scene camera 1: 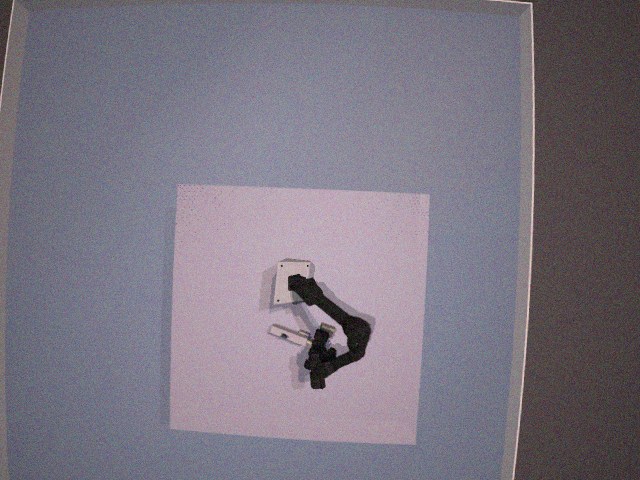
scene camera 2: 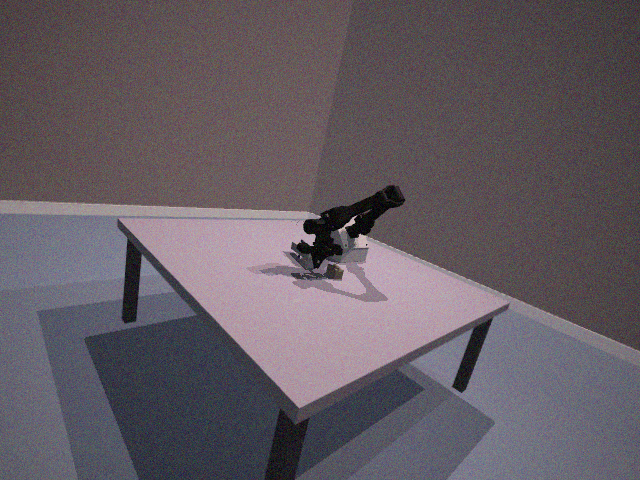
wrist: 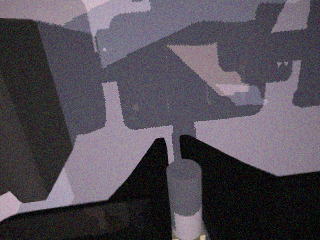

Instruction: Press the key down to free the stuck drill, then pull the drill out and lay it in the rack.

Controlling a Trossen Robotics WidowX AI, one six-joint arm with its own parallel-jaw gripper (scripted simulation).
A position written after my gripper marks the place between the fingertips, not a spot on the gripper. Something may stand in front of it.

Observation:
My gripper (scene camera 2: 315, 268) carries a drill.
My gripper also shows in the wrist view (wrist: 172, 144).

